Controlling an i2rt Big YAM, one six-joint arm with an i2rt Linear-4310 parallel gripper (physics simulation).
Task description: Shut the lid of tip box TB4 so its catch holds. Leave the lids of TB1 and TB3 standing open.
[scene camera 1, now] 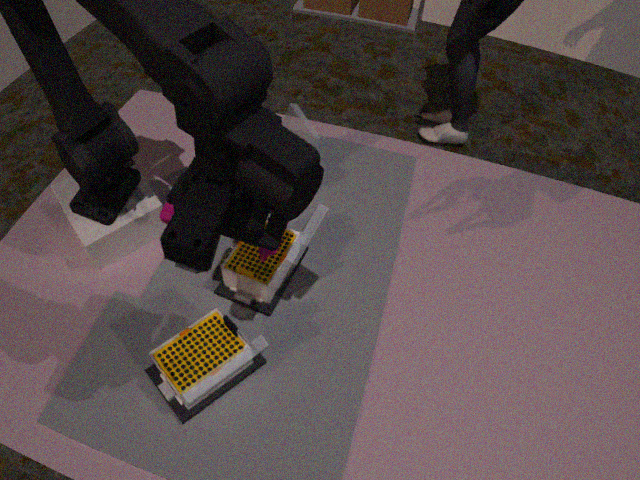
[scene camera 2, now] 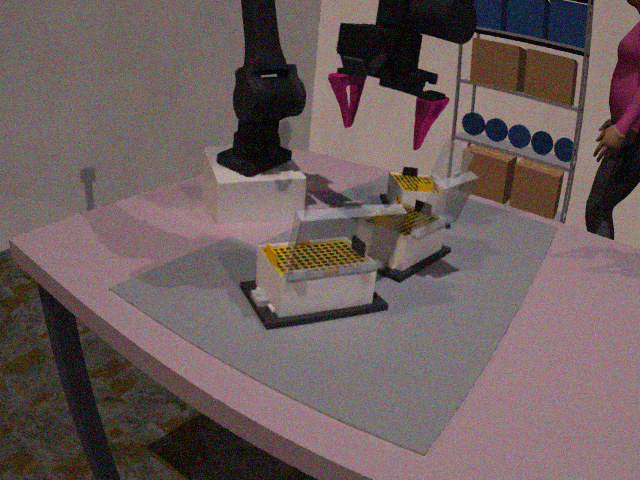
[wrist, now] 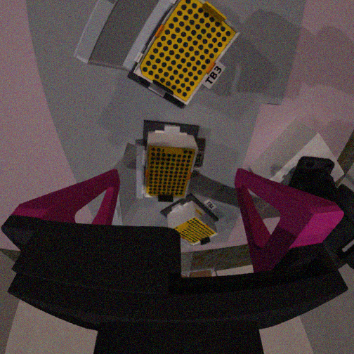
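TB4 is the middle white tip box with a yellow rack; its clear lid stands open. TB3 is nearest scene camera 2, its clear lid open. TB1 is the farthest box; its clear lid is raised. In scene camera 1 the arm hides TB1's body. My gripper is open and empty, its magenta fingers wide apart, high above the boxes. In scene camera 1 the arm partly covers TB4.
The boxes stand on a grey mat on a pink table. The arm's white base block stands beside the mat. A shelf rack and a person are beyond the table.
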